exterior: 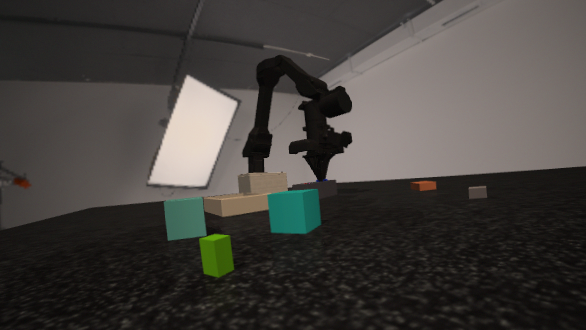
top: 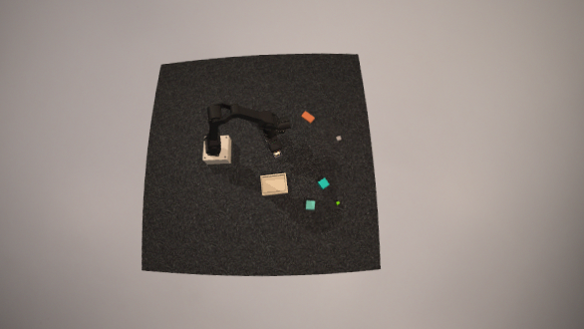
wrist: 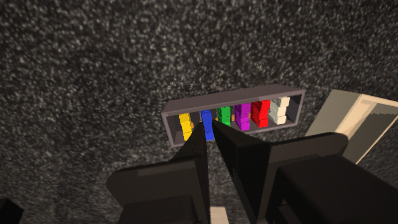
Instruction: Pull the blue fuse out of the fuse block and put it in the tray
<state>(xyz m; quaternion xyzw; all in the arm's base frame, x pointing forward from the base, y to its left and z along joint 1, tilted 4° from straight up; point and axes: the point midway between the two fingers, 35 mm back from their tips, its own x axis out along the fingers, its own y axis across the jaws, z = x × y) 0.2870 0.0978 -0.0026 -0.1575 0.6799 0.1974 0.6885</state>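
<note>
Now: the tan tray 230 mm to the right of my gripper tip, 40 mm below it and 40 mm ahead of it. Also, from my gripper tip: orange block 180 mm ahead, 160 mm to the left, 30 mm below; teal cube 290 mm ahead, 210 mm to the right, 20 mm below; blue fuse 10 mm below.
</note>
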